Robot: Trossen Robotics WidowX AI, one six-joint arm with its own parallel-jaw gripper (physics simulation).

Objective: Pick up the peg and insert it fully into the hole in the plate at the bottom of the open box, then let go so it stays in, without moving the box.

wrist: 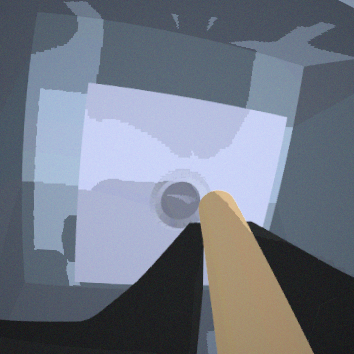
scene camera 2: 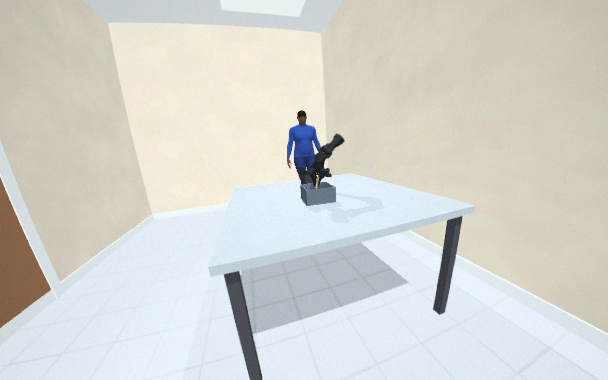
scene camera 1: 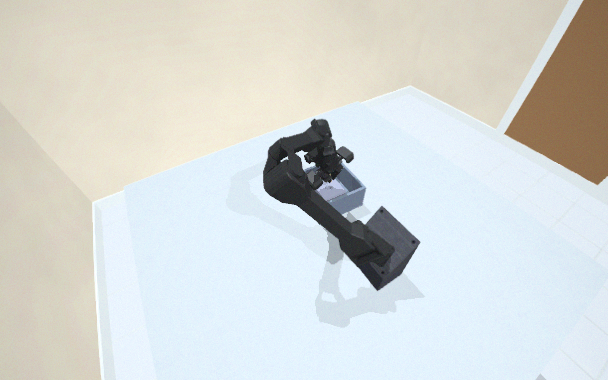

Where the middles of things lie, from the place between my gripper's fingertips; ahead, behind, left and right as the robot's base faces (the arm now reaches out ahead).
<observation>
I see my gripper 40 mm above the blue-grey box (scene camera 1: 355, 190) and 10 mm to the right of it. The rest, counted from my hand: tan round peg (wrist: 247, 302) (30 mm above, 10 mm to the left, 10 mm ahead); then pale plate (wrist: 135, 143) (60 mm below, 10 mm to the left).
</observation>
